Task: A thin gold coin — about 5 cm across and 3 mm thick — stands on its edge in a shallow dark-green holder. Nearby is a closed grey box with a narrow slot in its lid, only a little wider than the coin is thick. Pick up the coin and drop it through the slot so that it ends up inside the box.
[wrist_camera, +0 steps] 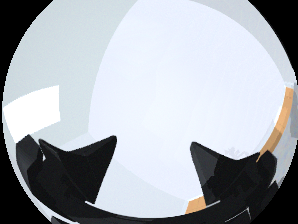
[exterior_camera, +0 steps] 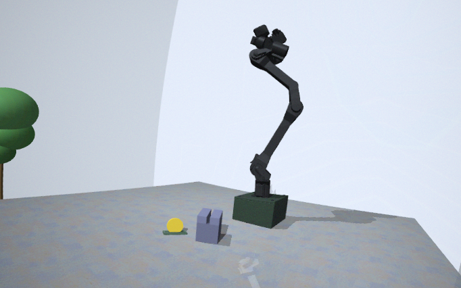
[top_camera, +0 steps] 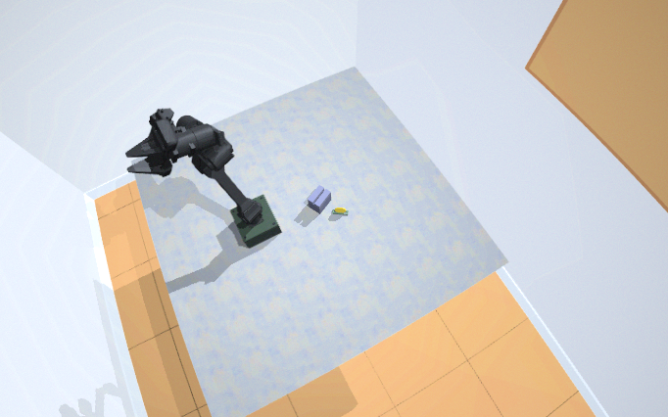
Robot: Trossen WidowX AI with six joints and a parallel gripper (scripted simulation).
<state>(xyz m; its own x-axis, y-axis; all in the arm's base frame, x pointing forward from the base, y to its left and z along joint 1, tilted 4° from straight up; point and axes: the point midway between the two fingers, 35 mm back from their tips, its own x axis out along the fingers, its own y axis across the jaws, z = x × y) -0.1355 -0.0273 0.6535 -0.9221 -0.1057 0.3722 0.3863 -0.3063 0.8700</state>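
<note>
My gripper tip is now 730 mm above the gold coin, 510 mm short of it and 60 mm to the left of it.
</note>
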